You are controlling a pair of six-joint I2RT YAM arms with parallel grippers.
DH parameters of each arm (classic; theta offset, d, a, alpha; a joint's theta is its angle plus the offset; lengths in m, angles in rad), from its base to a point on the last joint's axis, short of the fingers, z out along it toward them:
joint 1: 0 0.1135 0.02 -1.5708
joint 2: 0 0 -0.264 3.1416
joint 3: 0.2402 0 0.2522 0
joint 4: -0.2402 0 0.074 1.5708
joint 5: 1.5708 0 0 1.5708
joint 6: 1.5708 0.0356 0 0
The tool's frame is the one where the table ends.
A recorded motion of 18 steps. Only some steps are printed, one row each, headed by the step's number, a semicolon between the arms.
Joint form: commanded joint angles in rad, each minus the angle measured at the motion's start. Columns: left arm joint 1, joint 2, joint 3, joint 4, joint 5, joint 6; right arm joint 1, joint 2, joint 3, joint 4, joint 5, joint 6.
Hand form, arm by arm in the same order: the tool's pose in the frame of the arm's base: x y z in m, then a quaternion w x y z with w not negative. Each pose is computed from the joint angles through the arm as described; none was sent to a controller.
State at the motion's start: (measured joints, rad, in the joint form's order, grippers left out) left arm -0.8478 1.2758 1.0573 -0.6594 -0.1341 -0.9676; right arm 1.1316 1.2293 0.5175 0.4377 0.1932 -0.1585
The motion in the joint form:
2: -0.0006 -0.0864 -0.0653 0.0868 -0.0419 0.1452; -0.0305 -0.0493 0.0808 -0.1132 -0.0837 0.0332
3: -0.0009 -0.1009 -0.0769 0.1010 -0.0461 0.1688; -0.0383 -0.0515 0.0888 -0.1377 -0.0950 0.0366
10: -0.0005 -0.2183 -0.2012 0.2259 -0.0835 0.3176; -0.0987 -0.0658 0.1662 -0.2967 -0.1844 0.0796
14: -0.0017 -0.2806 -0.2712 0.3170 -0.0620 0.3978; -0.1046 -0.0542 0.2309 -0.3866 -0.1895 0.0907
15: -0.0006 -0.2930 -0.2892 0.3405 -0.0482 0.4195; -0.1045 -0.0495 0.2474 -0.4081 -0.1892 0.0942
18: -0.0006 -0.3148 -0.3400 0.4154 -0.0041 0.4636; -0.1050 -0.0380 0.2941 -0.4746 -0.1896 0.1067
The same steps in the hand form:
2: 0.1713 -0.1849 0.2934 0.32051 -0.02232 0.91771 -0.23364; 0.1224 0.2326 0.2453 0.55885 -0.42774 0.66593 0.24751
3: 0.1698 -0.1832 0.2941 0.32967 -0.01296 0.91443 -0.23447; 0.1239 0.2318 0.2460 0.55255 -0.42968 0.66994 0.24748
10: 0.1578 -0.1674 0.2888 0.39434 0.03909 0.88771 -0.23440; 0.1354 0.2264 0.2596 0.51493 -0.42854 0.69464 0.26207
14: 0.1512 -0.1615 0.2857 0.42399 0.07381 0.86690 -0.25153; 0.1388 0.2293 0.2701 0.49989 -0.42937 0.70644 0.25827
15: 0.1500 -0.1604 0.2841 0.42891 0.08478 0.86193 -0.25678; 0.1394 0.2304 0.2725 0.49592 -0.42951 0.70953 0.25719
18: 0.1475 -0.1600 0.2778 0.43811 0.11142 0.84832 -0.27568; 0.1410 0.2328 0.2793 0.48277 -0.42945 0.71965 0.25418

